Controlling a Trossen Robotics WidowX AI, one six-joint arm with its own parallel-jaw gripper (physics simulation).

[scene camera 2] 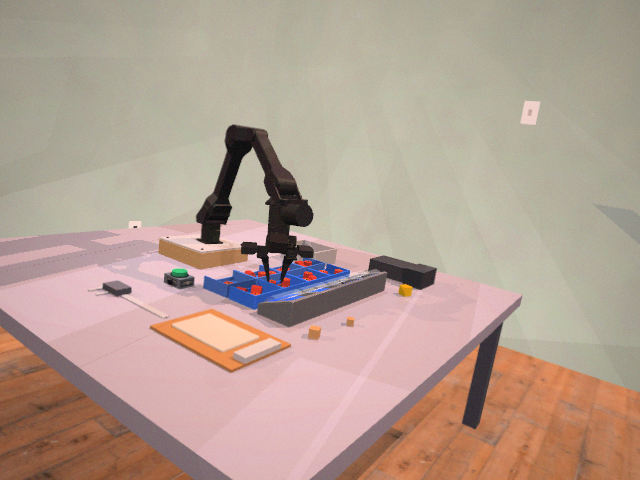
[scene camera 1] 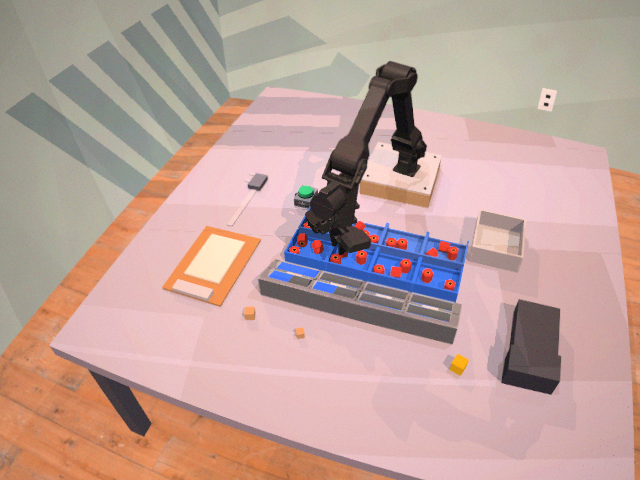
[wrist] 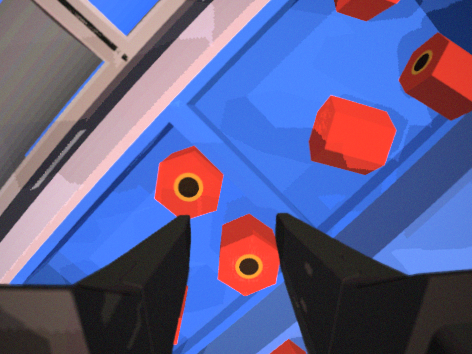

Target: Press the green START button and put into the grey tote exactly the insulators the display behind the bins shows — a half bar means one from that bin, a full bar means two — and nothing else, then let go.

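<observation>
My gripper (scene camera 1: 341, 251) (scene camera 2: 275, 281) (wrist: 233, 225) is partly open and low in the display-side row, at the second bin from the left in scene camera 1. Its fingers straddle an upright red insulator (wrist: 248, 266), close to the right finger. A second upright insulator (wrist: 189, 185) stands beyond the left fingertip. The blue bins (scene camera 1: 434, 291) (scene camera 2: 247, 298) hold more red insulators. The display (scene camera 1: 361, 305) (scene camera 2: 320, 307) shows a full and a half blue bar in its leftmost column, and a half bar in the second column's front cell. The grey tote (scene camera 1: 498, 239) shows no insulator. The green button (scene camera 1: 306, 191) (scene camera 2: 179, 272) stands beside the bins.
A black block (scene camera 1: 533, 343) (scene camera 2: 403, 271) and a yellow cube (scene camera 1: 459, 364) (scene camera 2: 405, 290) lie at the display side. Two orange cubes (scene camera 1: 249, 313) (scene camera 1: 299, 333) lie near the display. An orange clipboard (scene camera 1: 170, 281) (scene camera 2: 231, 365) and a grey plug (scene camera 1: 257, 181) (scene camera 2: 116, 287) lie to the left.
</observation>
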